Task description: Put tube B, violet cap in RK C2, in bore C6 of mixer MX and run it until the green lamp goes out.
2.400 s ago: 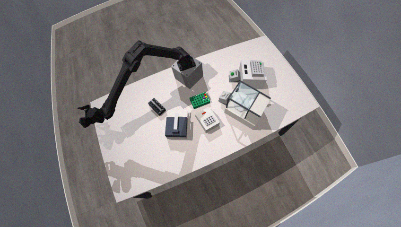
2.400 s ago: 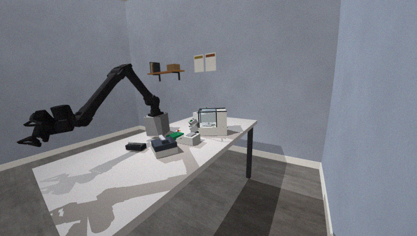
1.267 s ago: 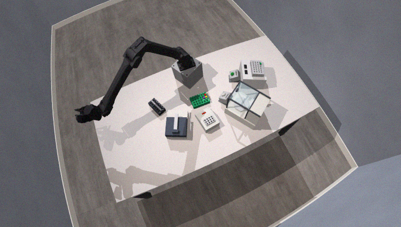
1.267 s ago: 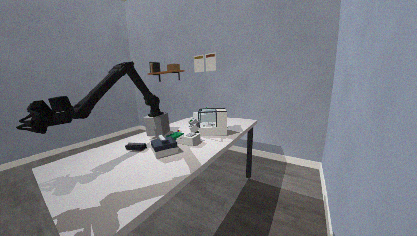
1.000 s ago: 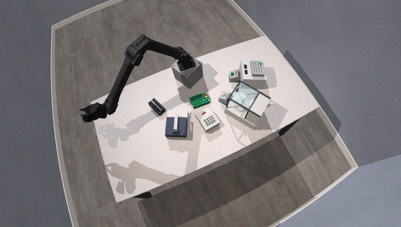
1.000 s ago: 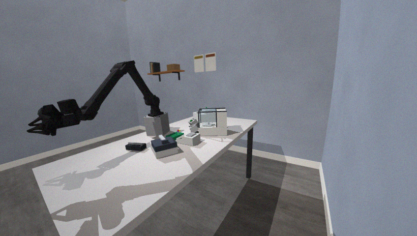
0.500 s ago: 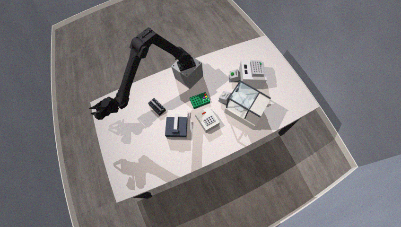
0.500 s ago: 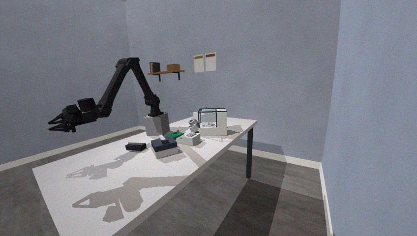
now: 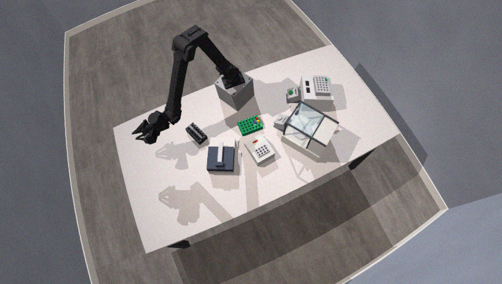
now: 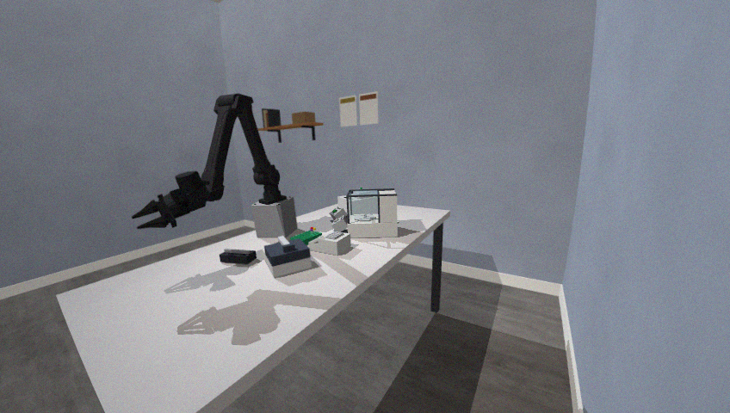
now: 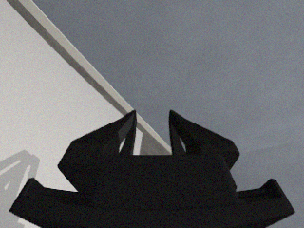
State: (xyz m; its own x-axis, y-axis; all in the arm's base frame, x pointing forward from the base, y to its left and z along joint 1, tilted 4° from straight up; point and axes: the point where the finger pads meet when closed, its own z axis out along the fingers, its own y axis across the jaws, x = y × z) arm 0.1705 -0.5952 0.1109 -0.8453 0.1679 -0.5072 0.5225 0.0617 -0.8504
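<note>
Right now my hand is 60 mm short of the violet-capped tube B, 640 mm to the right of it and 220 mm above it. The rest, counted from my hand: dry block DB (220 mm ahead, 610 mm to the left, 210 mm below); green tube rack RK (50 mm ahead, 610 mm to the left, 230 mm below); black magnet block MG (10 mm behind, 300 mm to the left, 220 mm below).
</note>
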